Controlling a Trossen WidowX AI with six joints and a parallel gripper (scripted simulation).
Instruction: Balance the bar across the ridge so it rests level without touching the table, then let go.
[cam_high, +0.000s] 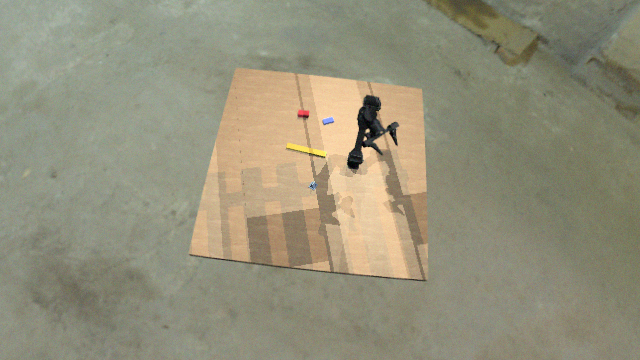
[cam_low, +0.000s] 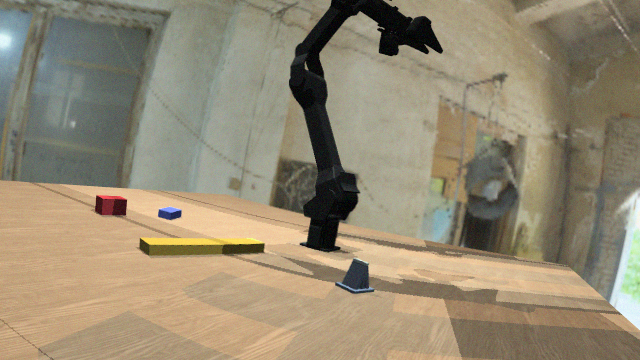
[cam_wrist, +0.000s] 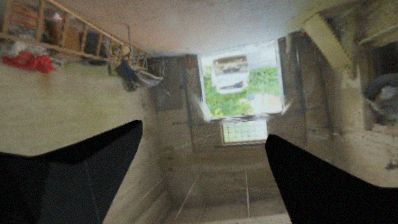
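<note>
My gripper tip is now 400 mm short of the yellow bar, 210 mm to the left of it and 470 mm above it. The rest, counted from my gripper tip: blue block: 290 mm ahead, 440 mm to the right, 470 mm below; red block: 450 mm ahead, 470 mm to the right, 460 mm below.
</note>
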